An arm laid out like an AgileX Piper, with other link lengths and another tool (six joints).
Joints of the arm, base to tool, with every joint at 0 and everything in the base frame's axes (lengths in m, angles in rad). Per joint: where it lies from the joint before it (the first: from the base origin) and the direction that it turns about. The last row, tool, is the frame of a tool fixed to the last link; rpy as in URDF.
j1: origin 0 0 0.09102 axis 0 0 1
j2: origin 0 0 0 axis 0 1 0
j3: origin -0.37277 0 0.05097 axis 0 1 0
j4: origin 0.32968 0 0.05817 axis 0.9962 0 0.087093
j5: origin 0 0 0 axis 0 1 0
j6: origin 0.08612 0 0.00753 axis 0.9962 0 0.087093
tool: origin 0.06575 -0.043 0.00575 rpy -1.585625 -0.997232 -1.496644
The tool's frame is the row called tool.
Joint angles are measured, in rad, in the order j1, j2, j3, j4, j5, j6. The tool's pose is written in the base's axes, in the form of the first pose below.
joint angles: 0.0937 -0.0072 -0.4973 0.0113 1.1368 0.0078
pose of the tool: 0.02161, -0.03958, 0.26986, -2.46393, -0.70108, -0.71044
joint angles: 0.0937 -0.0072 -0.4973 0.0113 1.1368 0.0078
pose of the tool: 0.02161, -0.03958, 0.26986, -2.46393, -0.70108, -0.71044
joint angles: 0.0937 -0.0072 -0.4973 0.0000 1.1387 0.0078
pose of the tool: 0.02134, -0.04118, 0.27001, -2.47426, -0.70652, -0.71005
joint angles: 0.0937 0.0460 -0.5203 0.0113 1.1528 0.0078
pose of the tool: 0.02710, -0.03906, 0.27574, -2.50641, -0.66865, -0.68341
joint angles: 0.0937 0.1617 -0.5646 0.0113 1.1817 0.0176
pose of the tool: 0.04164, -0.03766, 0.28589, -2.58476, -0.59033, -0.64282
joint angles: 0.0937 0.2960 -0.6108 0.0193 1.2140 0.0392
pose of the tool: 0.06127, -0.03461, 0.29338, -2.65783, -0.48470, -0.61622
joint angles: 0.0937 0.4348 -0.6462 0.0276 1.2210 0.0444
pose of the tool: 0.08768, -0.03090, 0.29658, -2.72664, -0.39272, -0.58791
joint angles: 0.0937 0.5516 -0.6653 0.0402 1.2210 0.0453
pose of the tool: 0.11162, -0.02681, 0.29247, -2.78072, -0.30825, -0.56695
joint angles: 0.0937 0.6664 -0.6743 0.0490 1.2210 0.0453
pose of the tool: 0.13452, -0.02337, 0.28192, -2.84005, -0.21886, -0.55017
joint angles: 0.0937 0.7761 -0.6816 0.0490 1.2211 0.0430
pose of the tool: 0.15549, -0.02141, 0.26917, -2.90265, -0.13706, -0.53695
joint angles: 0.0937 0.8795 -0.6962 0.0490 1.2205 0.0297
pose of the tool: 0.17589, -0.01952, 0.25801, -2.95711, -0.06811, -0.51868
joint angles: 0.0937 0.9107 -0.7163 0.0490 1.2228 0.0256
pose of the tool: 0.18404, -0.01876, 0.25989, -2.96551, -0.05786, -0.51407
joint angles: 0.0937 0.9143 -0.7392 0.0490 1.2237 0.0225
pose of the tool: 0.18815, -0.01838, 0.26773, -2.95554, -0.07353, -0.51168
